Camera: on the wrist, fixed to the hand. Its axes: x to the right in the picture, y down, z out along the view.
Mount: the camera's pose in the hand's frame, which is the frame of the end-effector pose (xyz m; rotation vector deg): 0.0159 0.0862 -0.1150 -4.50 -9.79 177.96
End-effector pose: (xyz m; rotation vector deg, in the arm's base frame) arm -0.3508 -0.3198 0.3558 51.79 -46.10 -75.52
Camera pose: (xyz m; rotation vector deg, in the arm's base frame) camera -0.2086 -0.3227 0.3818 -52.57 -56.18 78.62
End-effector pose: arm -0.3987 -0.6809 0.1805 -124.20 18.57 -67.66
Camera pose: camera -0.4768 -0.8026 0.1809 11.10 116.57 51.43
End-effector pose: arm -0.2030 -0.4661 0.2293 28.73 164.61 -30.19
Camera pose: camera -0.1998 -0.3428 0.3047 150.00 -24.23 15.90
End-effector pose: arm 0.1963 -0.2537 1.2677 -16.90 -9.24 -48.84
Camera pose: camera 0.2747 -0.2483 1.1463 -17.99 14.68 128.73
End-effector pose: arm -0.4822 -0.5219 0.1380 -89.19 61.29 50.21
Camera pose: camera -0.5553 -0.6455 0.1209 -65.40 -91.21 -82.69
